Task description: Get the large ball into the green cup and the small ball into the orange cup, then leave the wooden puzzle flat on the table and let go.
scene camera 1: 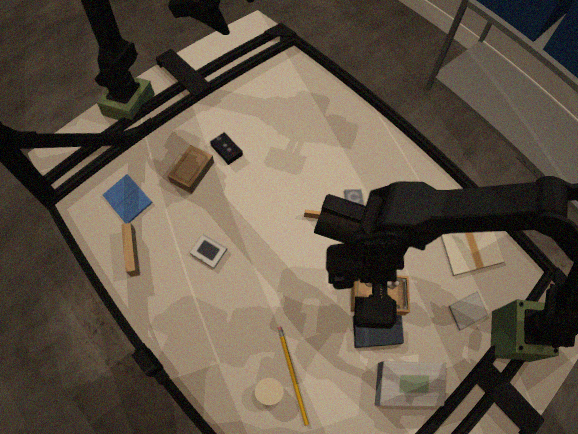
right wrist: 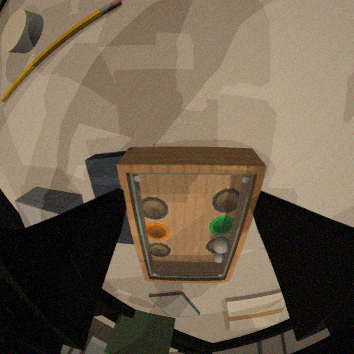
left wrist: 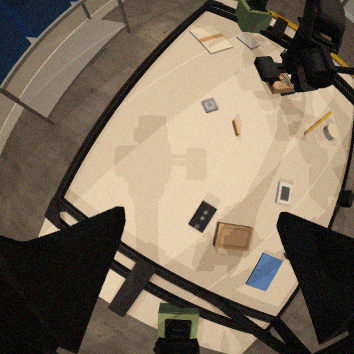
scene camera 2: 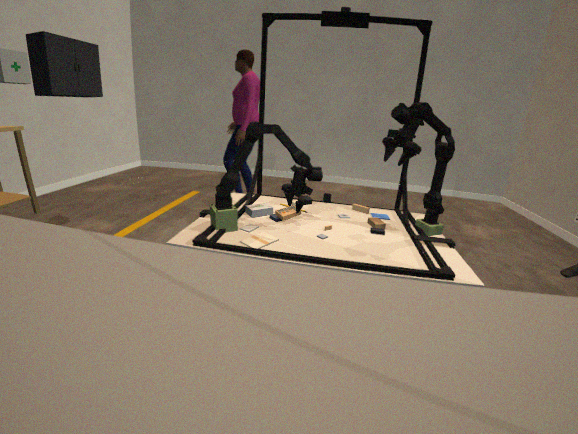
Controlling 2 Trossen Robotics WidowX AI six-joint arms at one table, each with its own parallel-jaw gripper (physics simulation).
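Pixels of known places: left gripper, fingertip midpoint: (scene camera 1: 239, 17) (left wrist: 205, 218) (scene camera 2: 391, 163); right gripper, fingertip midpoint: (scene camera 1: 365, 291) (right wrist: 190, 198) (left wrist: 280, 82) (scene camera 2: 293, 209); left arm's base, link origin: (scene camera 1: 123, 91) (left wrist: 177, 328) (scene camera 2: 430, 222); right arm's base, link origin: (scene camera 1: 538, 327) (left wrist: 255, 5) (scene camera 2: 223, 207).
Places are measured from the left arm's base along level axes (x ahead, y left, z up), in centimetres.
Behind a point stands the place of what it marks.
The wooden puzzle (scene camera 1: 406, 296) {z 0.2, x 72.7, y -23.6 cm} (scene camera 2: 287, 215) {z 0.0, x 69.7, y -20.7 cm} (right wrist: 192, 157) {z 1.0, x 63.0, y -25.9 cm} is a shallow clear-topped box, tilted, apparently a little above the table. My right gripper (scene camera 2: 294, 206) {z 1.0, x 65.1, y -25.3 cm} (right wrist: 190, 198) {z 1.0, x 65.1, y -25.3 cm} is shut on its two long sides. In the right wrist view the green cup (right wrist: 221, 225) {z 0.7, x 66.3, y -23.1 cm} is at the right and the orange cup (right wrist: 157, 231) {z 1.0, x 67.9, y -26.4 cm} at the left, both empty. The large ball (right wrist: 220, 245) {z -0.2, x 68.6, y -22.1 cm} is at the plain cup below the green one; whether it sits in it is unclear. The small ball (right wrist: 218, 258) {z -0.7, x 70.4, y -21.4 cm} lies just below it. My left gripper (scene camera 2: 393, 160) {z 29.2, x 32.3, y 0.1 cm} (left wrist: 205, 218) {z 29.2, x 32.3, y 0.1 cm} is open and empty, high above the table.
A dark blue box (scene camera 1: 378, 335) {z -3.4, x 70.5, y -31.2 cm} lies beside and partly under the puzzle. A clear-lidded case (scene camera 1: 412, 385) {z -1.1, x 79.0, y -38.6 cm}, pencil (scene camera 1: 294, 377) {z -4.5, x 58.8, y -43.2 cm} and round pale block (scene camera 1: 269, 391) {z -2.5, x 55.6, y -47.2 cm} lie nearby. A notebook (scene camera 1: 460, 257) {z -4.5, x 83.2, y -10.3 cm} and grey tile (scene camera 1: 468, 311) {z -4.6, x 87.6, y -20.9 cm} lie near the right arm's base. A brown box (scene camera 1: 191, 168) {z -2.3, x 25.2, y -12.4 cm} lies farther off.
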